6 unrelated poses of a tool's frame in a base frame.
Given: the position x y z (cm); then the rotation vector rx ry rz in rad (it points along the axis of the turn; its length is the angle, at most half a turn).
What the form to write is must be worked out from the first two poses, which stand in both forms.
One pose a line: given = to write
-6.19 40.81 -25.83 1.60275 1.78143 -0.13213 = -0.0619 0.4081 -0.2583 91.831 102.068 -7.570
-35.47 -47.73 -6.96 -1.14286 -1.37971 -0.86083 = -0.3547 -0.4773 -0.0696 -65.481 -79.052 -49.322
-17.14 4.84 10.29 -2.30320 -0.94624 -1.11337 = -0.1714 0.0484 0.1029 -131.964 -54.216 -63.791
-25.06 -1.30 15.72 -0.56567 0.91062 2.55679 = -0.2506 -0.0130 0.1572 -32.411 52.175 146.493
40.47 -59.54 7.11 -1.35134 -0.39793 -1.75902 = 0.4047 -0.5954 0.0711 -77.426 -22.800 -100.784
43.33 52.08 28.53 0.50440 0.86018 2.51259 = 0.4333 0.5208 0.2853 28.900 49.285 143.961
